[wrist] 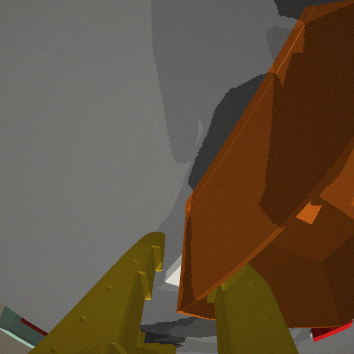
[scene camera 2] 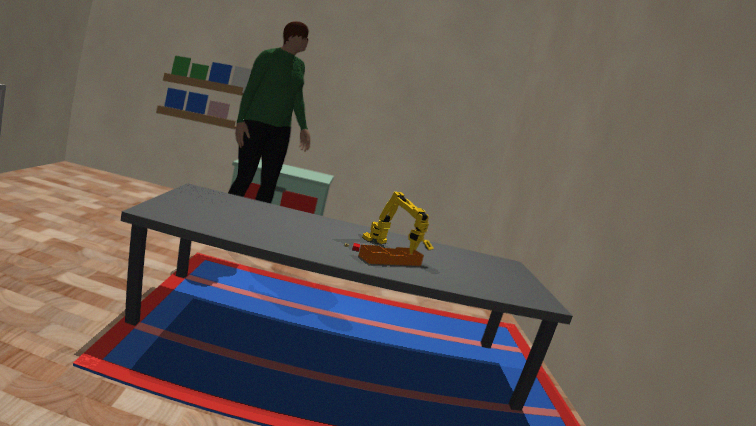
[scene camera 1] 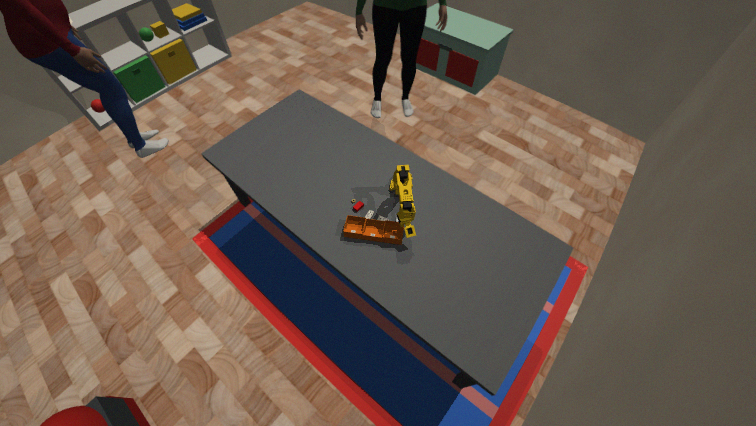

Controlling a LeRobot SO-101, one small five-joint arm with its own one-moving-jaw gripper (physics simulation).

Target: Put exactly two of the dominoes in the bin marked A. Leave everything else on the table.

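Frame: origin at the arm's base, x ahead, y left, z up, level; centimetres.
Seen in the pictures: hand, its tool point: (wrist: 163, 246) (scene camera 2: 412, 252); arm's base, origin of its link: (wrist: 141, 339) (scene camera 2: 374, 241).
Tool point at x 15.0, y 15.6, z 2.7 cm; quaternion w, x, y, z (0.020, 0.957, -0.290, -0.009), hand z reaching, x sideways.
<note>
Offsets run from my tool point to a thing's top centre. "spot": to the spot under its first point. Level surfaces: height alone.
The orange bin row {spot: dx +11.5, dy -3.1, dz -0.9 cm} (scene camera 1: 383, 240) (scene camera 2: 388, 261) (wrist: 225, 235) has three compartments; its letters cannot be read. My gripper (scene camera 1: 401, 226) (scene camera 2: 412, 251) (wrist: 190, 262) is low at its right end, nearly shut with a narrow gap and nothing held. In the wrist view one jaw is outside the bin wall and the other jaw's tip is hidden behind the rim. A white domino {dx +4.8, dy -16.7, dz -1.9 cm} (scene camera 1: 369, 214) lies behind the bin, and another domino {dx +2.8, dy -10.2, dz -1.9 cm} (scene camera 1: 381, 218) lies closer to it. A white piece {dx -0.6, dy -4.1, dz -1.9 cm} (wrist: 173, 278) shows beside the bin's corner. Small white patches show at the compartments; I cannot tell if they are dominoes.
A red block {dx +4.5, dy -23.5, dz -0.9 cm} (scene camera 1: 358, 205) (scene camera 2: 356, 247) (wrist: 332, 331) and a small yellowish ring {dx +3.6, dy -27.5, dz -1.8 cm} (scene camera 1: 353, 200) (scene camera 2: 346, 244) lie behind the bin's left end. The arm (scene camera 1: 404, 193) (scene camera 2: 394, 203) stands behind the bin on the grey table {dz -2.7 cm} (scene camera 1: 476, 275) (scene camera 2: 253, 224).
</note>
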